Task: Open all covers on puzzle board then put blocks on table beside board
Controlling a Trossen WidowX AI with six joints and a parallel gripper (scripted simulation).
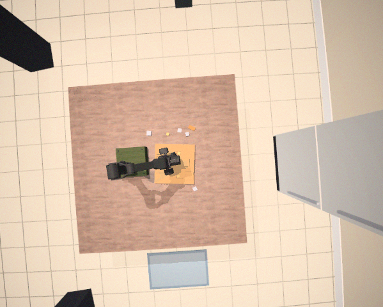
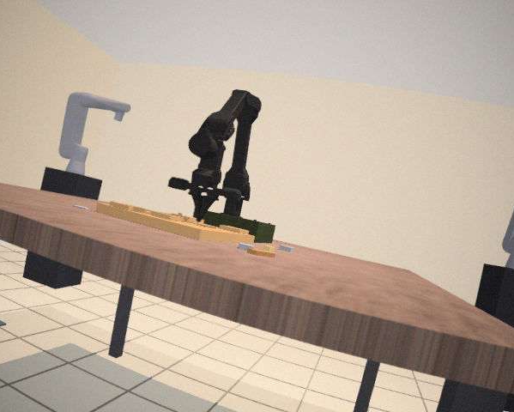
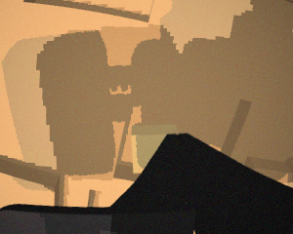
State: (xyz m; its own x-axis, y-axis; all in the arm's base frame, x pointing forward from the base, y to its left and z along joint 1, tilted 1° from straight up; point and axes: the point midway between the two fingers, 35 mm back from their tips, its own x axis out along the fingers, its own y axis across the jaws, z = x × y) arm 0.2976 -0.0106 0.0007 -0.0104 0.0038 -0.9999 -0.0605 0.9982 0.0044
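The puzzle board is 40 mm ahead of my gripper tip, 30 mm to the right of it and 10 mm below it.
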